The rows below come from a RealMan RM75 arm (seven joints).
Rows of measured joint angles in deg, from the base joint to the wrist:
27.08 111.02 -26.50 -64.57 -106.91 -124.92 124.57
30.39 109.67 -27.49 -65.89 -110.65 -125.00 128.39
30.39 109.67 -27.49 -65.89 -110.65 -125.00 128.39
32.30 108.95 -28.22 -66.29 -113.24 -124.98 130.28
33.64 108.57 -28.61 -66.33 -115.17 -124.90 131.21
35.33 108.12 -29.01 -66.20 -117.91 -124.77 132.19
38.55 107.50 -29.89 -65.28 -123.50 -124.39 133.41
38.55 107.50 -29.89 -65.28 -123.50 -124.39 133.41
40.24 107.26 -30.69 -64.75 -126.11 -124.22 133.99
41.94 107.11 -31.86 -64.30 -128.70 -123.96 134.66
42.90 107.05 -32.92 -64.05 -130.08 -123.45 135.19
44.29 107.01 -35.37 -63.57 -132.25 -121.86 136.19
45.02 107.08 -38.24 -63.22 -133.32 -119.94 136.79
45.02 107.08 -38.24 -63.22 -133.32 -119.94 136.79
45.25 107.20 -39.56 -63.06 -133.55 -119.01 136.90
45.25 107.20 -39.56 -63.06 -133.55 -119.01 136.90
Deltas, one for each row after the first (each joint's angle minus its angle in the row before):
3.31 -1.35 -0.99 -1.32 -3.74 -0.08 3.82
0.00 0.00 0.00 0.00 0.00 0.00 0.00
1.91 -0.72 -0.73 -0.40 -2.59 0.02 1.89
1.34 -0.38 -0.39 -0.04 -1.93 0.08 0.93
1.69 -0.45 -0.40 0.13 -2.74 0.13 0.98
3.22 -0.62 -0.88 0.92 -5.59 0.38 1.22
0.00 0.00 0.00 0.00 0.00 0.00 0.00
1.69 -0.24 -0.80 0.53 -2.61 0.17 0.58
1.70 -0.15 -1.17 0.45 -2.59 0.26 0.67
0.96 -0.06 -1.06 0.25 -1.38 0.51 0.53
1.39 -0.04 -2.45 0.48 -2.17 1.59 1.00
0.73 0.07 -2.87 0.35 -1.07 1.92 0.60
0.00 0.00 0.00 0.00 0.00 0.00 0.00
0.23 0.12 -1.32 0.16 -0.23 0.93 0.11
0.00 0.00 0.00 0.00 0.00 0.00 0.00

